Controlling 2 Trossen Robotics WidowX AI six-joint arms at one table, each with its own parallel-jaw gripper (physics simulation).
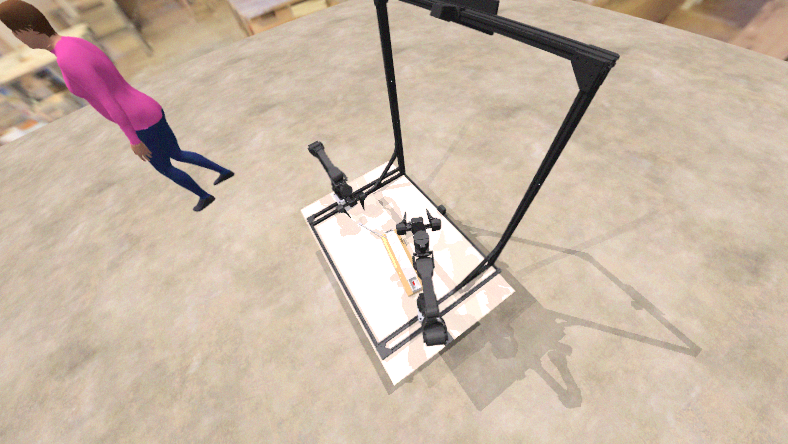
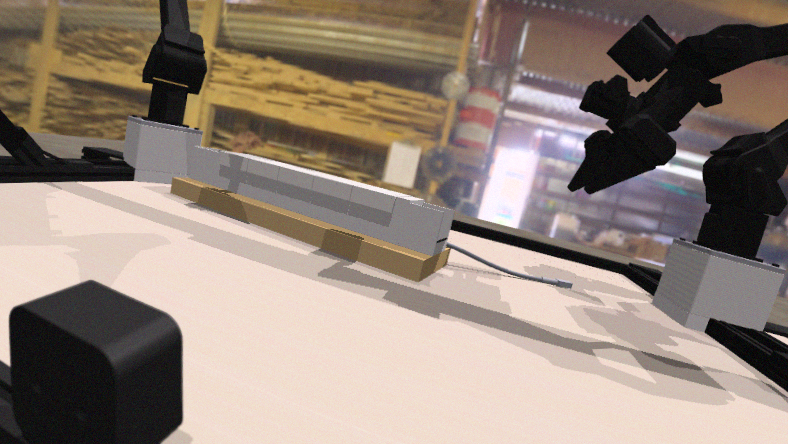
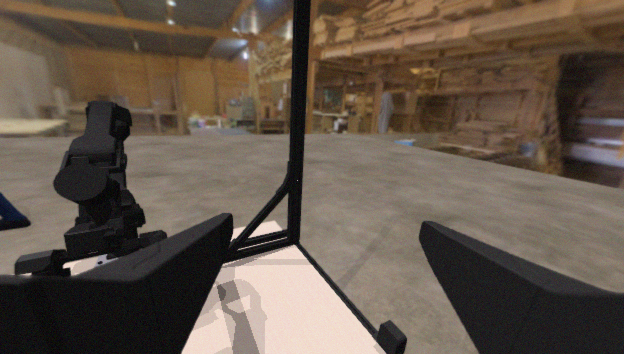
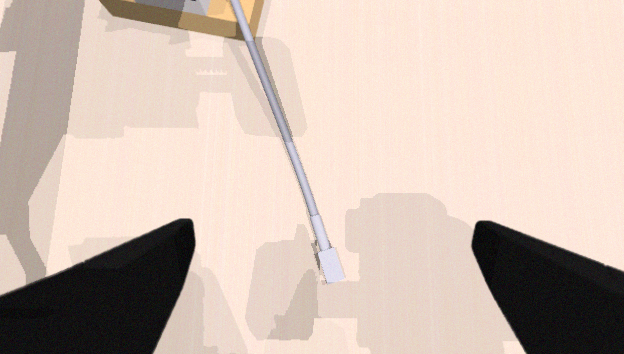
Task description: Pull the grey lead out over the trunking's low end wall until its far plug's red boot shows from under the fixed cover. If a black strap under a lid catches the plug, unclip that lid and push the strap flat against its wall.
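Places are measured from the left arm's base along level axes (x left, y ahead, z down), in centimetres.
Where they show: left gripper, between the fingertips: (image 1: 415, 210) (image 3: 328, 225); right gripper, between the fingertips: (image 1: 357, 214) (image 2: 577, 190) (image 4: 334, 232); left arm's base, origin of its link: (image 2: 165, 123); right arm's base, origin of its link: (image 2: 725, 252).
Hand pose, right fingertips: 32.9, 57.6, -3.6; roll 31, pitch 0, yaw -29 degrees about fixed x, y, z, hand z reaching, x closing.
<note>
Things, the pixels of their top centre, and the offset from my right fingertips, as dx, dy, dz. "spot": a spot on its surface instead.
- grey lead, a spot on its surface: (image 4: 273, 107) (image 2: 492, 263) (image 1: 373, 231) spot: -7.1, -6.1, +11.9
- small red spot, a spot on its surface: (image 1: 413, 283) spot: -27.6, -42.5, +9.9
- small black box, a spot on its surface: (image 2: 93, 352) spot: -51.5, +4.1, +8.1
The grey lead (image 1: 370, 229) (image 2: 504, 268) (image 4: 273, 107) runs out from the trunking's low end and slopes down to its near plug (image 2: 563, 283) (image 4: 331, 266) by the table. The pale grey trunking (image 1: 399, 253) (image 2: 308, 190) stands on a wooden base (image 2: 286, 221) (image 4: 215, 22). A small red spot (image 1: 413, 283) shows at its other end; what it belongs to is too small to tell. My right gripper (image 1: 354, 209) (image 4: 334, 232) is open and empty, above the near plug, which shows between its fingers. My left gripper (image 1: 416, 213) (image 3: 328, 225) is open and empty, beyond the trunking's low end. The strap cannot be made out.
A black frame (image 1: 392, 88) (image 3: 298, 120) rises from the table's edge. A small black box (image 2: 93, 352) (image 3: 392, 337) stands at the table's edge. A person in pink (image 1: 102, 82) is on the floor beyond the right arm. Shadows of the arms and frame cross the table.
</note>
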